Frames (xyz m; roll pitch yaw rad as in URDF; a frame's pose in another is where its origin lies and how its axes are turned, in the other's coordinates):
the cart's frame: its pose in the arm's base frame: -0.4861 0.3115 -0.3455 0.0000 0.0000 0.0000
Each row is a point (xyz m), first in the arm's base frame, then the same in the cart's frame.
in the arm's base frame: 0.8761 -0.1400 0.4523
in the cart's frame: 1.3622 -0.4515 0.7978
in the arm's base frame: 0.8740 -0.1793 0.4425
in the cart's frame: 1.3601 -0.4908 0.7880
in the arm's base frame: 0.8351 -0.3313 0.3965
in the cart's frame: 1.3212 -0.6428 0.7420
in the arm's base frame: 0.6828 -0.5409 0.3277
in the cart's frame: 1.1689 -0.8524 0.6732
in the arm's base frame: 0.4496 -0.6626 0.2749
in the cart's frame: 0.9357 -0.9741 0.6204
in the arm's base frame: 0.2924 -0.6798 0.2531
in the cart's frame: 0.7785 -0.9913 0.5986
